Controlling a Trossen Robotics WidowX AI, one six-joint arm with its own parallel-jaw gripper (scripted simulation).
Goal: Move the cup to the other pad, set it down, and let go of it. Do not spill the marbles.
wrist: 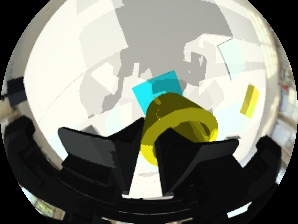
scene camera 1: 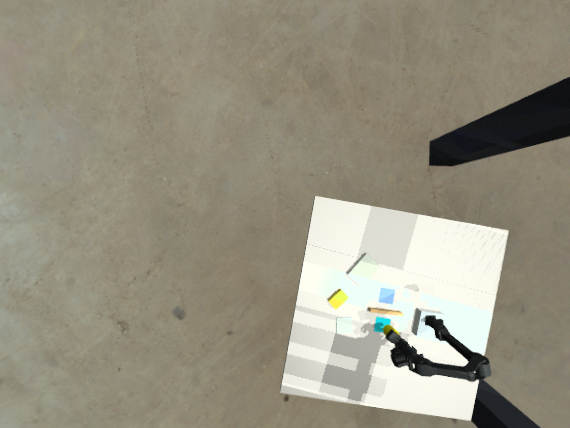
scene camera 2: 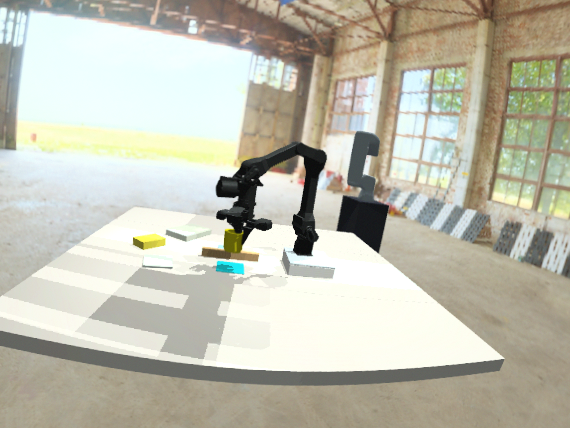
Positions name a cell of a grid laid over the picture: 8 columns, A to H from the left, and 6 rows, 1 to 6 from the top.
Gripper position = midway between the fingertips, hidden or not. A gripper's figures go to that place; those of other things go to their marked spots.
The gripper (wrist: E4) is 0.10 m from the lens. A yellow cup (wrist: F4) is 0.10 m from the lens. A cyan pad (wrist: D3) is 0.18 m from the lens. The marked spots on the yellow cup and the cyan pad are 0.12 m apart.
